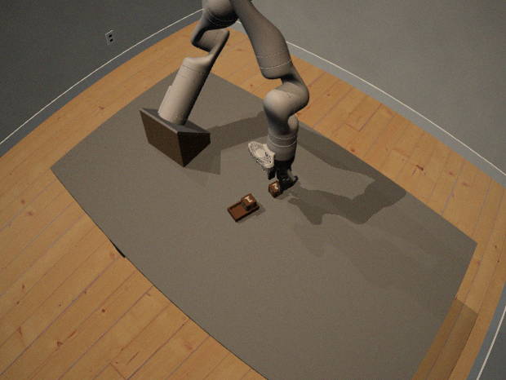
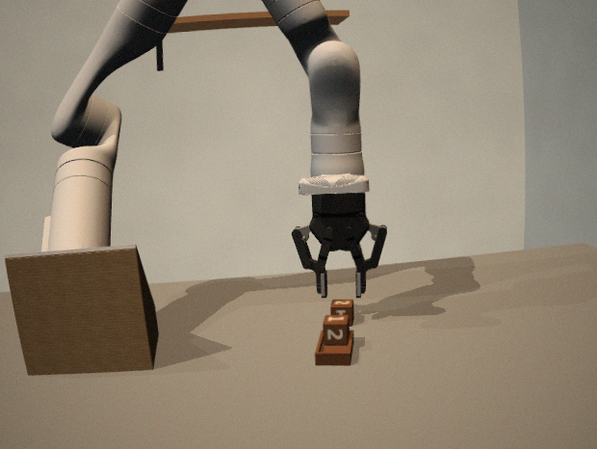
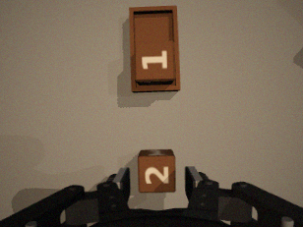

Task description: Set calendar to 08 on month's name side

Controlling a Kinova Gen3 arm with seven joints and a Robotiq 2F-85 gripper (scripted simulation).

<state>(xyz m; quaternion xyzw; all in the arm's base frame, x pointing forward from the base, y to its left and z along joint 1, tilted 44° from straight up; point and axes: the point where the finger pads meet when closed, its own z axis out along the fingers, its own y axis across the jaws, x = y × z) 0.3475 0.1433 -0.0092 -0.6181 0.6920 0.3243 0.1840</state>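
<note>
Now: the brown cube 40 mm below my hand. From my hand the other things lie so: brown tray 20 mm behind, 110 mm to the right, 50 mm below.
</note>
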